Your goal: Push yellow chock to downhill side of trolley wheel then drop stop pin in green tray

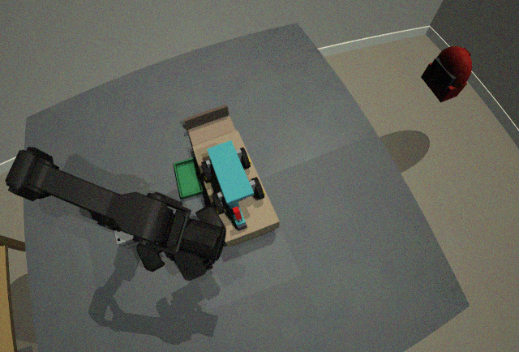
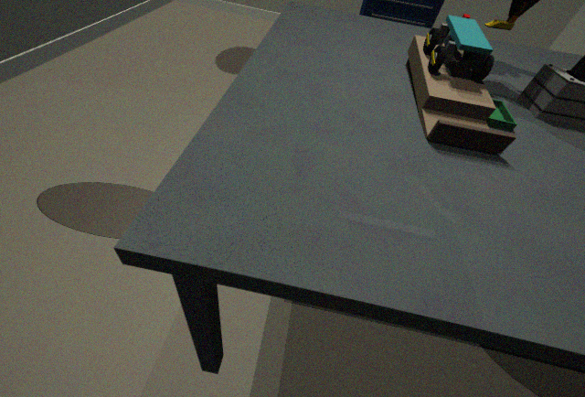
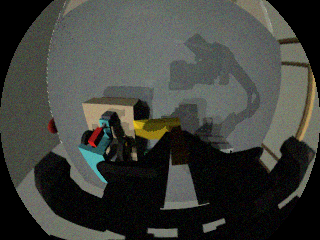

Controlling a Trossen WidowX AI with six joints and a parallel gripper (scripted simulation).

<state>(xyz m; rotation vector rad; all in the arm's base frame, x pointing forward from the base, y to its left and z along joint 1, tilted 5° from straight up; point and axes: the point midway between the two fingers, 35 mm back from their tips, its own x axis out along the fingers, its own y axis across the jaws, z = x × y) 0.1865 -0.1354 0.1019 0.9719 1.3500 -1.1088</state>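
Right now my gripper tip is 2 cm short of the yellow chock, 1 cm to the right of it and 1 cm above it. Round my gripper tip: teal-topped trolley (16 cm to the left, 14 cm ahead, 6 cm below); tan ramp (16 cm to the left, 14 cm ahead, 13 cm below); red-headed stop pin (13 cm ahead, 4 cm to the left, 4 cm below).
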